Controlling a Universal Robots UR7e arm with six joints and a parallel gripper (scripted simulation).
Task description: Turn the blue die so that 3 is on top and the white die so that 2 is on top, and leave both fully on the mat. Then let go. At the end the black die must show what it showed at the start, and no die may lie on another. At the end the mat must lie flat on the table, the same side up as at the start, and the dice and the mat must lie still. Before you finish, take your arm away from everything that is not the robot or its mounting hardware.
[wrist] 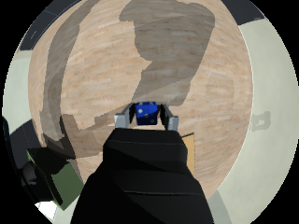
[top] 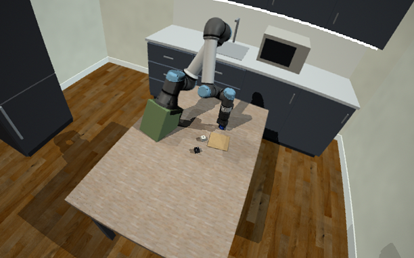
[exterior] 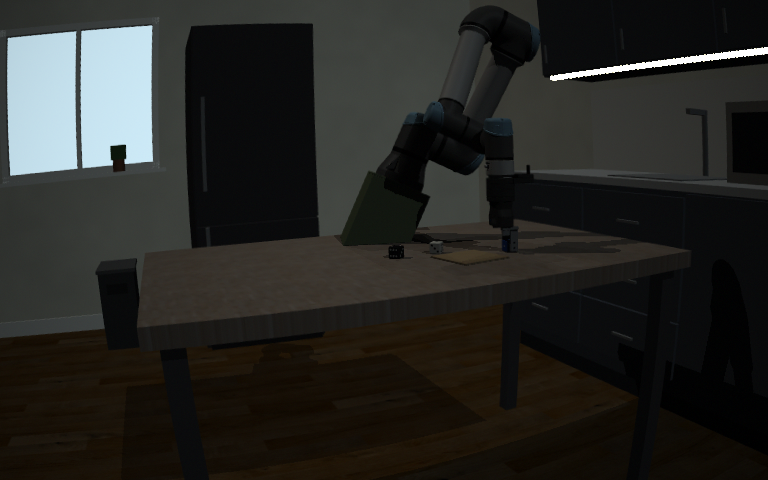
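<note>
My gripper is now 10 mm above the blue die. Also, from my hand: black die: 300 mm to the right, 40 mm behind, 10 mm below; white die: 190 mm to the right, 60 mm behind, 10 mm below; tan mat: 130 mm to the right, 40 mm ahead, 20 mm below.
</note>
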